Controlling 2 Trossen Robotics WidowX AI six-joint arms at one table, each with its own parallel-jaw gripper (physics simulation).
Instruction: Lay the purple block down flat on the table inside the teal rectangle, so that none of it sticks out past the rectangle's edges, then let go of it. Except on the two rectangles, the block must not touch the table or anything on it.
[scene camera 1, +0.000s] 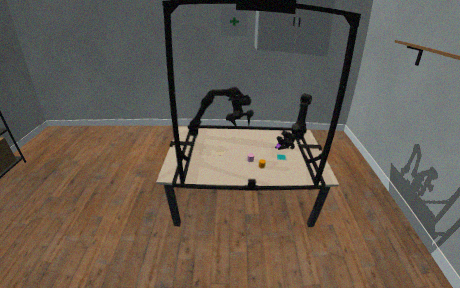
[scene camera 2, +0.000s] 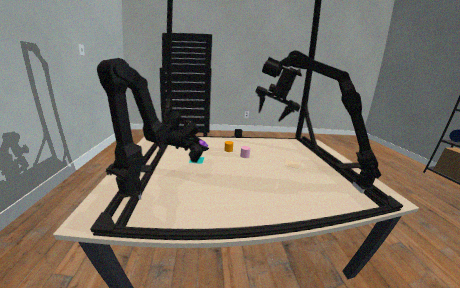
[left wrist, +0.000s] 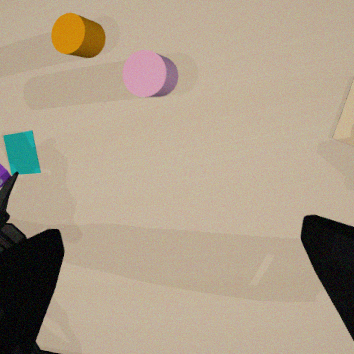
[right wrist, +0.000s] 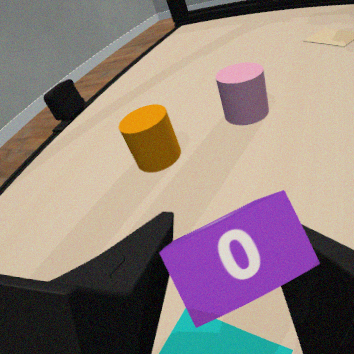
The left gripper (scene camera 2: 269, 117) is open, holding nothing. Also in view: a pink cylinder (left wrist: 145, 73). The right gripper (scene camera 2: 206, 146) carries a purple block (right wrist: 240, 256), which touches nothing else. An orange cylinder (right wrist: 147, 131) rests on the table.
